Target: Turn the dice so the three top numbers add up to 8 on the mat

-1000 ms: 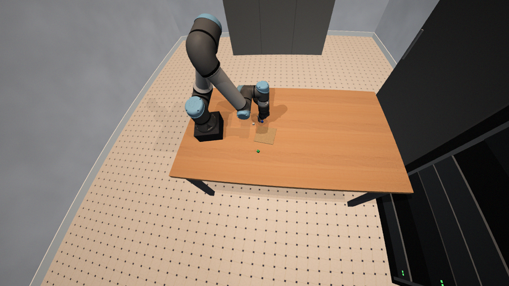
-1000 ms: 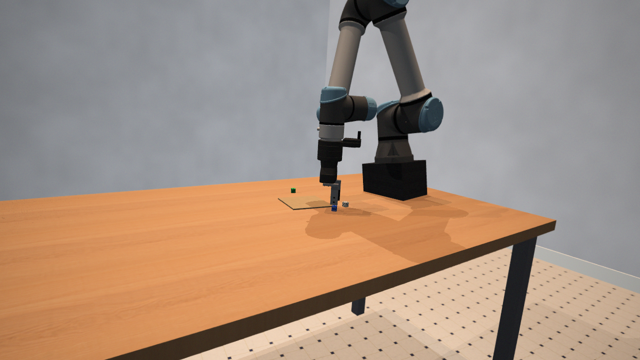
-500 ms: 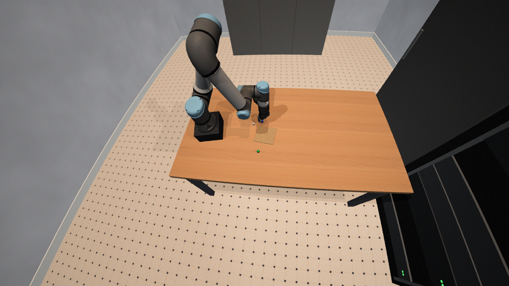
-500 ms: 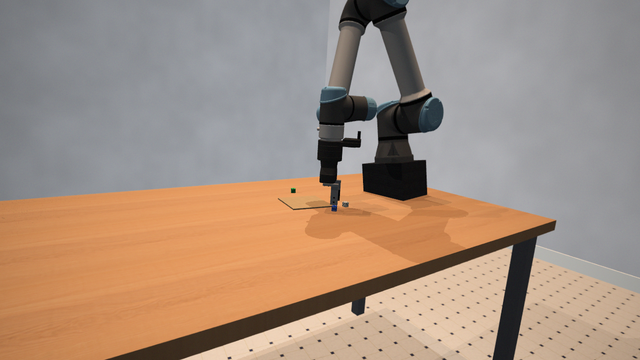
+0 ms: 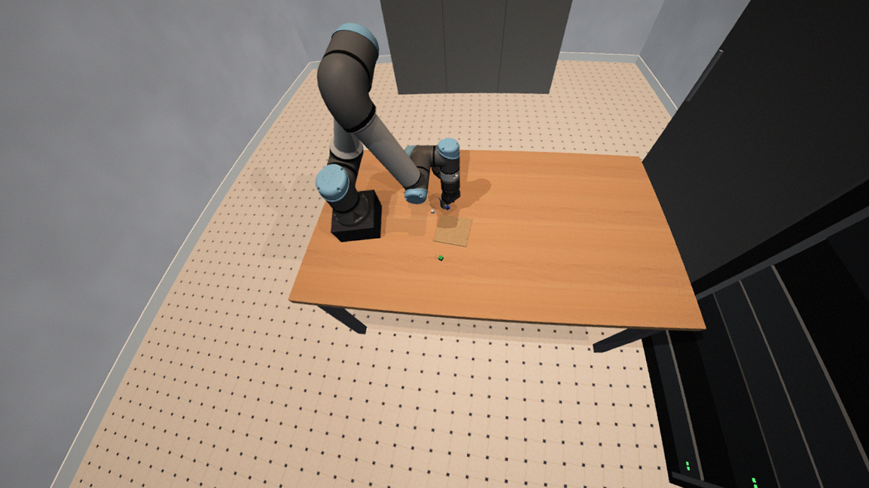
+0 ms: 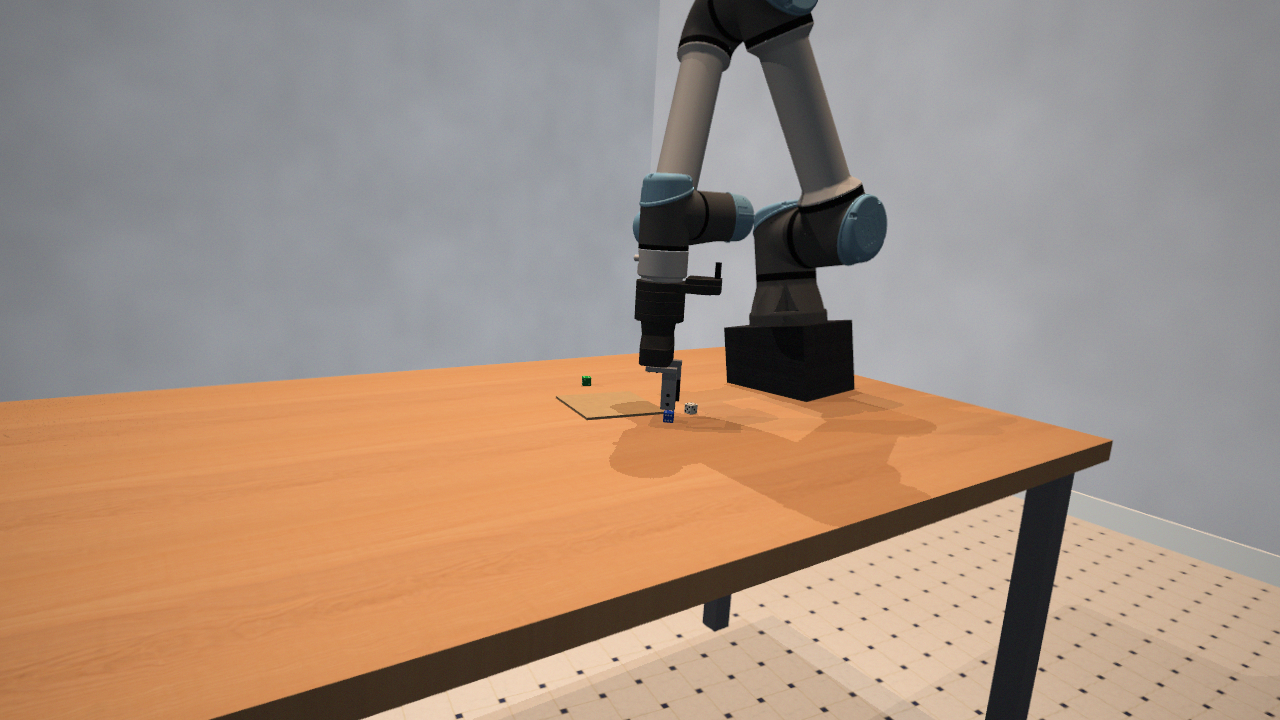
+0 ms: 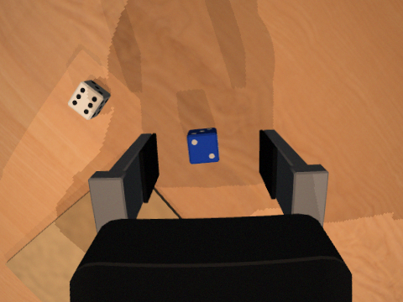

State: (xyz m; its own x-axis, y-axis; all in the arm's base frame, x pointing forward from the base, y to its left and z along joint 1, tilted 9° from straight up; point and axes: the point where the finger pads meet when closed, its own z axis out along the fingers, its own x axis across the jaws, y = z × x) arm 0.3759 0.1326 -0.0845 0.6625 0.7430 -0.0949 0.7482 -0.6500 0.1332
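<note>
The blue die is 40 mm below my hand. Also, from my hand: white die 60 mm behind, 30 mm to the right, 40 mm below; then green die 10 mm ahead, 260 mm to the right, 40 mm below; then mat 40 mm ahead, 120 mm to the right, 40 mm below.
</note>
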